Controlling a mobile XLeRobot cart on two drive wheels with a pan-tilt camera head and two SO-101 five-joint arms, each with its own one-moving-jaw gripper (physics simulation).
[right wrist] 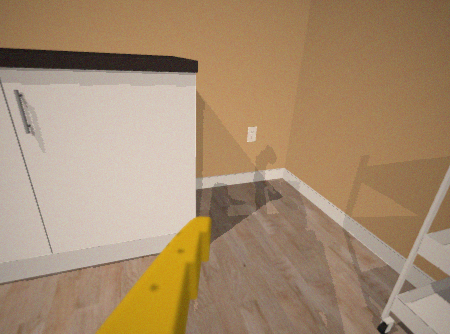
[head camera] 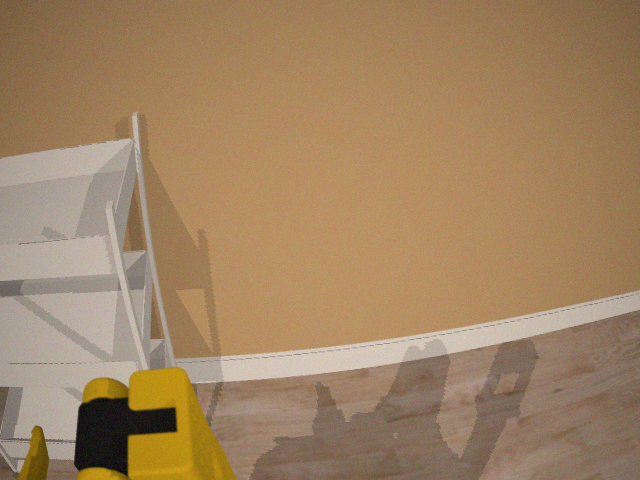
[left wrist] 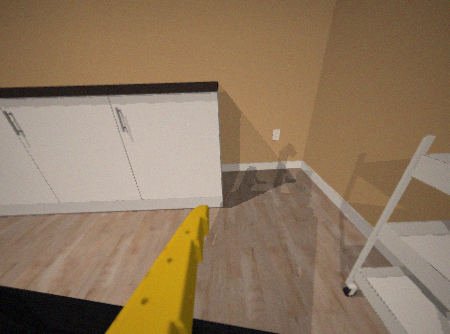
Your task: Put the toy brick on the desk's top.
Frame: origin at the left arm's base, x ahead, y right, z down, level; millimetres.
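Seen in the pictures: left end effector, tool point: [left wrist: 208,216]; right end effector, tool point: [right wrist: 210,233].
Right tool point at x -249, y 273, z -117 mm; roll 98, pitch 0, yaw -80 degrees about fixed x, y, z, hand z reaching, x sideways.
A point is followed by its place in that frame.
Neither the toy brick nor the desk shows in the current views. My left gripper [left wrist: 203,215] is open: one yellow notched jaw shows in the left wrist view, and the moving jaw is out of the picture. Part of the yellow and black left arm [head camera: 160,428] {x -44, y 10, z -243 mm} shows at the lower left of the head camera. My right gripper [right wrist: 202,226] is also open, with one yellow notched jaw showing in the right wrist view. Nothing shows held at either jaw.
A white three-tier cart [head camera: 56,260] {x -381, y -500, z 83 mm} [left wrist: 431,172] {x -662, y -448, z 82 mm} [right wrist: 437,252] {x -654, y -450, z 338 mm} stands by the wall, at the left in the head camera and at the right edge in both wrist views. A white cabinet [left wrist: 175,145] {x -1136, y 501, z 209 mm} [right wrist: 115,150] {x -1132, y 531, z 190 mm} with a dark top stands at the left in the wrist views.
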